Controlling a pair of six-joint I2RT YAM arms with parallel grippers.
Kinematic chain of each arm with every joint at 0, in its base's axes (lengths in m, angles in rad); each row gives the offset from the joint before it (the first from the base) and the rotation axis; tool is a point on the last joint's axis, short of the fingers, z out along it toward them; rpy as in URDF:
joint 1: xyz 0 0 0.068 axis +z
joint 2: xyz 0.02 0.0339 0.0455 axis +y
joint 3: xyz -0.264 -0.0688 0 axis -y
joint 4: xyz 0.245 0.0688 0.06 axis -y
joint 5: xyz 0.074 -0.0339 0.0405 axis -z
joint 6: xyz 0.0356 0 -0.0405 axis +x
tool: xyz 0 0 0 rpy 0 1.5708 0
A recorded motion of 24 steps. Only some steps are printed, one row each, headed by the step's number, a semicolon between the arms.
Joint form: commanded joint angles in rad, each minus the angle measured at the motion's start. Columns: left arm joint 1, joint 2, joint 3, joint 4, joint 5, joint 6; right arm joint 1, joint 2, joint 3, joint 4, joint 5, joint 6.
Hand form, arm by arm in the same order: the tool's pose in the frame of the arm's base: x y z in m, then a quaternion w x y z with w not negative. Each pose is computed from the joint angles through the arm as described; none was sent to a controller.
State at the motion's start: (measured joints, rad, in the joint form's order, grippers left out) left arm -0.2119 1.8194 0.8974 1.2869 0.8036 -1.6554; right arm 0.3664 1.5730 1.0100 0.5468 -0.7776 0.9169
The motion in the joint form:
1: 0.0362 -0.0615 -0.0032 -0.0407 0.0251 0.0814; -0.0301 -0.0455 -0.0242 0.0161 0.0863 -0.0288
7: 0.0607 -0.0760 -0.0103 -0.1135 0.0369 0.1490; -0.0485 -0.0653 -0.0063 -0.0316 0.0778 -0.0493
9: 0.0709 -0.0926 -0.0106 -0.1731 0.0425 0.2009; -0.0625 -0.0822 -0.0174 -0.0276 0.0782 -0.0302
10: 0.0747 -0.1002 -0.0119 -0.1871 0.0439 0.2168; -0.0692 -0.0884 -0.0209 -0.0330 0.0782 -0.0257
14: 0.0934 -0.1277 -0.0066 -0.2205 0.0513 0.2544; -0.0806 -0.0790 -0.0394 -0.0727 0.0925 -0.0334
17: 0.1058 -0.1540 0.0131 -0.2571 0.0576 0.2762; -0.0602 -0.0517 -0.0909 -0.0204 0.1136 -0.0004
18: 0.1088 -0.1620 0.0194 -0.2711 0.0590 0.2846; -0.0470 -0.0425 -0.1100 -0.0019 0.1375 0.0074
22: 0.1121 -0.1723 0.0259 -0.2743 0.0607 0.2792; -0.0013 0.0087 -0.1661 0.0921 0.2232 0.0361
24: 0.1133 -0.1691 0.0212 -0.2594 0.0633 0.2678; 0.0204 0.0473 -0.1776 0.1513 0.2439 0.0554
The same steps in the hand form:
1: 0.3547 -0.0896 0.2622 0.31332 -0.07445 0.60690 -0.72660; 0.3237 0.1372 0.3045 0.41399 -0.05364 0.69926 0.58032
7: 0.3559 -0.0811 0.2583 0.32325 -0.07833 0.62439 -0.70676; 0.3235 0.1306 0.3123 0.41936 -0.05533 0.70189 0.57308
9: 0.3558 -0.0774 0.2583 0.33000 -0.07712 0.63595 -0.69334; 0.3214 0.1248 0.3144 0.42136 -0.04564 0.69992 0.57488
10: 0.3552 -0.0760 0.2592 0.33399 -0.07521 0.63822 -0.68955; 0.3208 0.1222 0.3147 0.42107 -0.04115 0.70093 0.57419
14: 0.3537 -0.0692 0.2670 0.35078 -0.06667 0.63989 -0.68048; 0.3231 0.1184 0.3012 0.40727 -0.02045 0.72018 0.56129
17: 0.3532 -0.0648 0.2785 0.36339 -0.05838 0.63888 -0.67556; 0.3219 0.1248 0.2801 0.38907 -0.00303 0.72788 0.56462
18: 0.3530 -0.0637 0.2819 0.36689 -0.05605 0.63913 -0.67362; 0.3207 0.1285 0.2725 0.38669 0.00521 0.73093 0.56230
22: 0.3521 -0.0625 0.2871 0.36994 -0.05389 0.63612 -0.67497; 0.3186 0.1419 0.2468 0.38623 0.03072 0.73555 0.55574
24: 0.3518 -0.0621 0.2859 0.36789 -0.05471 0.63457 -0.67749; 0.3197 0.1498 0.2364 0.38389 0.03514 0.73306 0.56038

